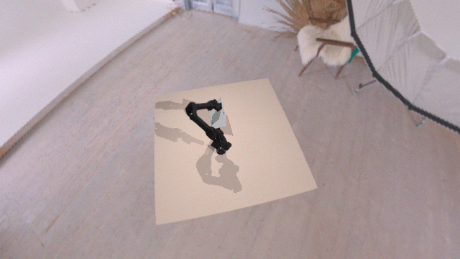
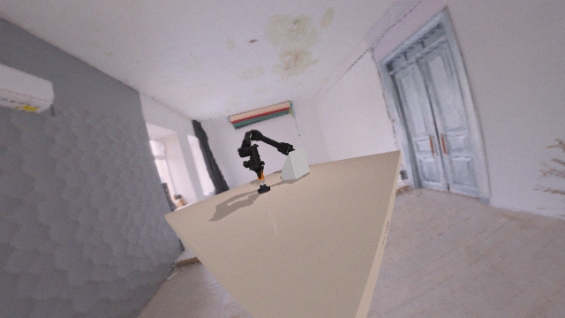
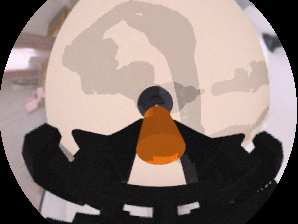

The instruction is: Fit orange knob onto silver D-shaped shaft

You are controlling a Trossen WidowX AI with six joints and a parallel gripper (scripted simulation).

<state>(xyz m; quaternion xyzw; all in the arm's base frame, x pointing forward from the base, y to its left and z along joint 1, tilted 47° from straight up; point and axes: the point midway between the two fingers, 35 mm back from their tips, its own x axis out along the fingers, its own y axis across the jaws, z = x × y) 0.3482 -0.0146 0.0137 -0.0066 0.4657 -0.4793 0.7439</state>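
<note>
Right now the round pedestal is 60 mm below my gripper tip. Also, from my gripper tip: orange knob (40 mm above).
</note>
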